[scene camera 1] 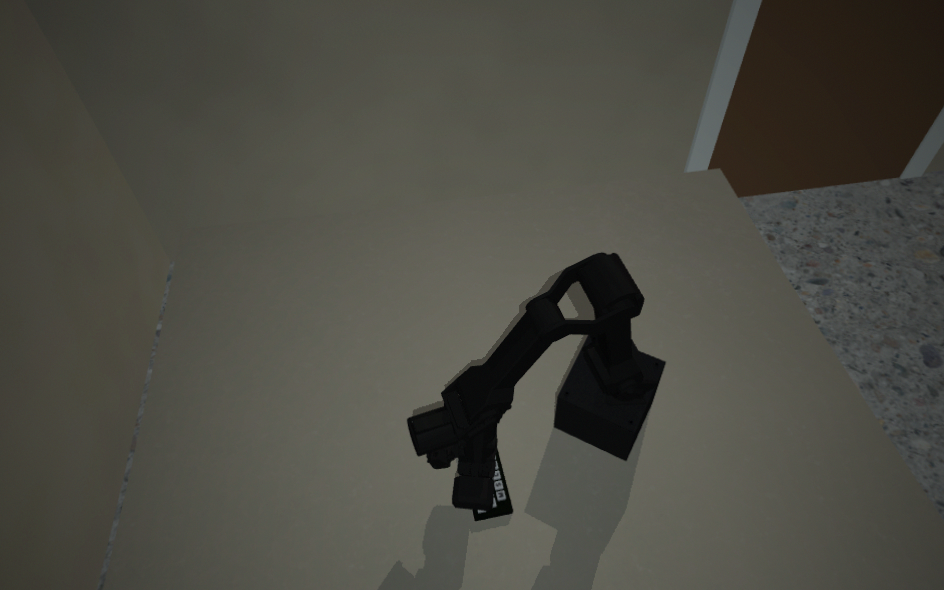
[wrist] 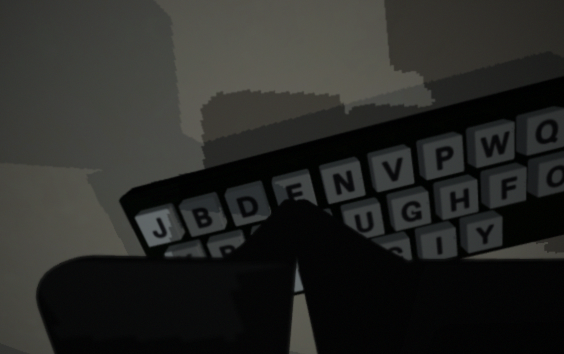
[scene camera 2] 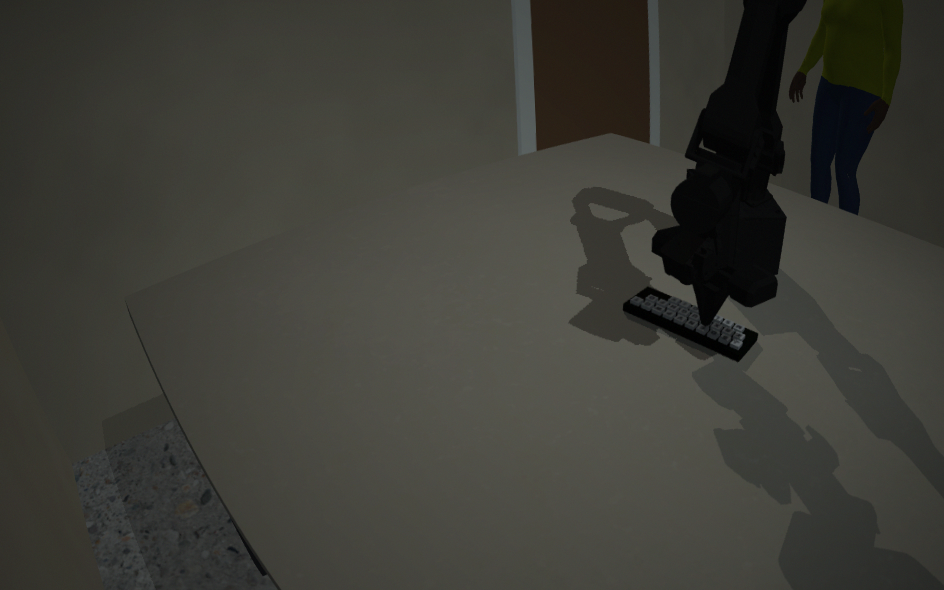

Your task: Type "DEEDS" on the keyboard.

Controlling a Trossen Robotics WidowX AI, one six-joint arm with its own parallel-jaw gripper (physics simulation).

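Frame: origin at the arm's base, x ahead, y left, z up, level; centimetres.
Seen in the pictures: gripper, between the fingertips: (scene camera 1: 477,476) (wrist: 294,211) (scene camera 2: 705,324); arm's base, origin of its link: (scene camera 1: 624,386) (scene camera 2: 749,193).
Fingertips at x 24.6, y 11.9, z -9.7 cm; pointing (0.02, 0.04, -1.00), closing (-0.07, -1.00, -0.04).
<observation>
Offsets run from my fingertips to a thing's top centre. Level surfaces: height alone.
A black keyboard {dx -0.6, dy -3.1, dz -0.3 cm} (scene camera 1: 498,481) (scene camera 2: 668,314) (wrist: 350,145) with light grey letter keys lies on the table. My gripper (scene camera 2: 706,320) (wrist: 294,211) is shut and empty, its tips pointing down over the keyboard. In the wrist view the tips cover the lower part of the E key {dx +0.5, dy +0.0, dz -0.3 cm} (wrist: 294,185); whether they touch it I cannot tell. The D key {dx +0.1, dy +1.7, dz -0.3 cm} (wrist: 247,205) is just left of them, the N key {dx +0.9, dy -1.8, dz -0.3 cm} (wrist: 344,182) just right. The fingers hide several keys of the lower rows. No S key can be made out. In scene camera 1 the arm hides part of the keyboard.
The arm's base (scene camera 1: 602,410) stands on the table {dz -2.1 cm} (scene camera 1: 313,389) (scene camera 2: 417,389), beside the keyboard. Shadows of the arm fall across the table and some keys. A person (scene camera 2: 852,62) in a yellow-green top stands behind the table, and a brown door (scene camera 1: 828,90) (scene camera 2: 590,69) is in the background.
</observation>
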